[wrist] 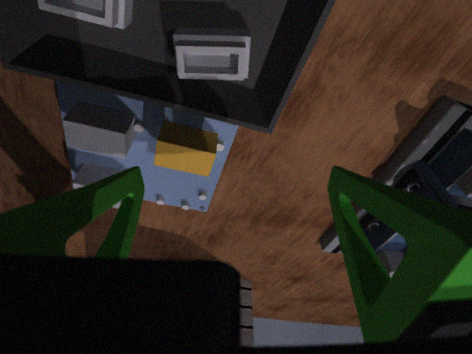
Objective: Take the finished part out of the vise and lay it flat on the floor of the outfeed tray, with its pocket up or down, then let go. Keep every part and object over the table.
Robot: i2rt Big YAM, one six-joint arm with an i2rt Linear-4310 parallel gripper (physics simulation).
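Frame: origin at the arm's base, x back, y right, z up, level; centimetres.
Seen in the pictures: gripper, fingertip midpoint: [235, 177].
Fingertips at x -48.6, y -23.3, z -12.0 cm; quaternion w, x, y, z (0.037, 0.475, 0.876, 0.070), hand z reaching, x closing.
Note:
Pixels of each thing's top centre, then the offset from my fingertips to it. "*": a spot on its surface instead.
- dark tray at a spot on its surface: [277, 75] * dx -1.8, dy +3.1, dz -12.7 cm
- pale grey part at its top centre: [211, 63] dx -0.2, dy -2.4, dz -10.9 cm
- second pale part at a spot on its surface: [116, 12] * dx +0.5, dy -10.0, dz -11.8 cm
- blue plate at its top centre: [145, 156] dx +15.3, dy -3.1, dz -14.8 cm
- yellow block at its top centre: [184, 159] dx +10.1, dy +0.2, dz -11.2 cm
- smaller grey block at its top centre: [98, 196] dx +21.4, dy -6.2, dz -11.2 cm
My gripper [235, 177] is open, with its two green fingers wide apart and nothing between them. A dark tray [277, 75] at the top holds a pale grey part [181, 62] with a rectangular pocket. A second pale part [116, 12] in it is cut off by the top edge. At the right is a dark, metal-edged device [417, 137] that looks like the vise; the right finger covers some of it and the view edge cuts it off. Whether a part sits in it, I cannot tell.
A blue plate [172, 186] below the dark tray carries a yellow block [185, 157], a grey block [95, 136], a smaller grey block [92, 175] and several pins. A ribbed grey object [246, 315] shows beside my black gripper body. A pale surface [305, 332] lies at the bottom.

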